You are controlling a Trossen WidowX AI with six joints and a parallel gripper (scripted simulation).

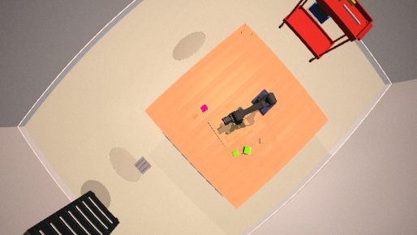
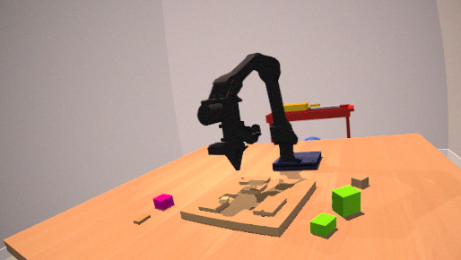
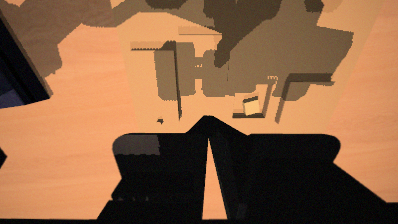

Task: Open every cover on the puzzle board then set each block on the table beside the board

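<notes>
The tan puzzle board is 50 mm ahead of my gripper tip, 50 mm to the left of it and 60 mm below it. Round my gripper tip: magenta block 80 mm ahead, 230 mm to the right, 70 mm below; small green block 240 mm ahead, 240 mm to the left, 70 mm below; large green block 160 mm ahead, 310 mm to the left, 60 mm below.
</notes>
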